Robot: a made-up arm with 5 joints.
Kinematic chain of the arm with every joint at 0, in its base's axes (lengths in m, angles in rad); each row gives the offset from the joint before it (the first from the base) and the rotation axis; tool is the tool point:
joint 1: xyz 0 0 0.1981 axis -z
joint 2: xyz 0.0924 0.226 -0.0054 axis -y
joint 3: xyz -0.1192 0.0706 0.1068 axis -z
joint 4: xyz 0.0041 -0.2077 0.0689 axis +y
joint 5: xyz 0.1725 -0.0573 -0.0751 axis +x
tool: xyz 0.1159 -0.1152 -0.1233
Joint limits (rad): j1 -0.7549..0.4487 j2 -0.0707..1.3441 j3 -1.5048..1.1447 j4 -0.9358..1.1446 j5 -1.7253..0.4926
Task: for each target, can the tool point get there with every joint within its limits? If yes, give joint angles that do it. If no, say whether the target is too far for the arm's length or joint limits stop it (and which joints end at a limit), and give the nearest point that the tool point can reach.
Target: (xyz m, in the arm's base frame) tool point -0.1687 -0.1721 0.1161
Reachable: yes | joints 0.2541 0.9534 0.9144 -0.5073 0.1460
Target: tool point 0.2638 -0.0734 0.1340
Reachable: yes | joints 0.1984 0.7730 -0.3076 0.6612 0.1203
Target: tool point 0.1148 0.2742 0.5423
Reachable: yes | joints -0.4155 1.0743 -0.8112 0.4251 -1.2905
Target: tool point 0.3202 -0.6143 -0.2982
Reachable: no: joint limits stop it (at a limit: joint 1, joint 2) | nearest point 0.0235 -0.2397 -0.0935 | short by 0.520 m
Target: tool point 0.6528 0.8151 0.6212
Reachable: no: too far | nearest point 0.4497 0.5615 0.4711 | short by 0.358 m
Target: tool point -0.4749 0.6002 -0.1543
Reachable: no: joint limits stop it (at a limit: joint 3, joint 4) | nearest point -0.2646 0.3345 -0.0195 | short by 0.365 m
